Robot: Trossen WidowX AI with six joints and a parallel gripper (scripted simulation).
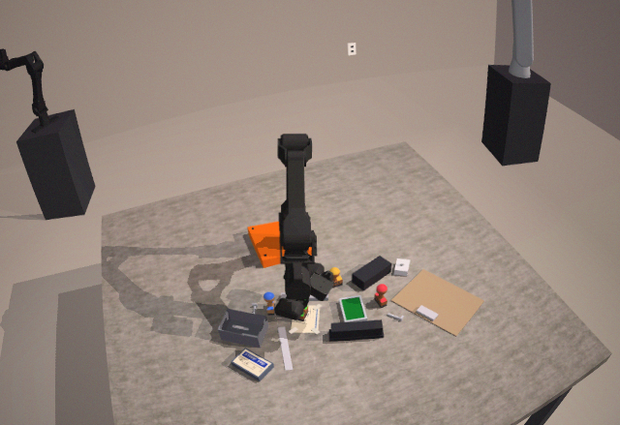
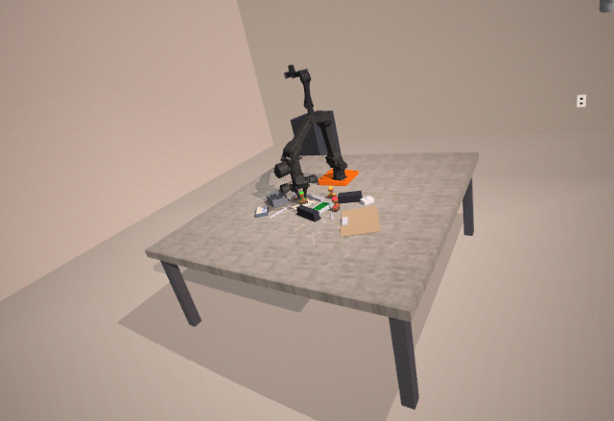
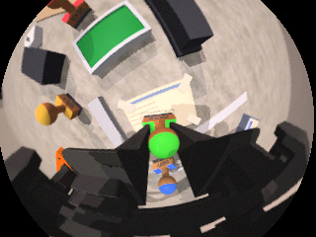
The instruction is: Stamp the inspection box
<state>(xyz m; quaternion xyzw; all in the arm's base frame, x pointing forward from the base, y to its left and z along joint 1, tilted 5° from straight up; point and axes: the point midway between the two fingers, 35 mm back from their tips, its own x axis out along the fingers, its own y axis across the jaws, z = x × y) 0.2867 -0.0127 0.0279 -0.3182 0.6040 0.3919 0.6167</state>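
Now: gripper tip right at the green-topped stamp. Round my gripper tip: blue stamp (4 cm behind, 8 cm to the right, 1 cm below); cream card (1 cm ahead, 3 cm below); white strip (10 cm ahead, 6 cm to the right, 3 cm below).
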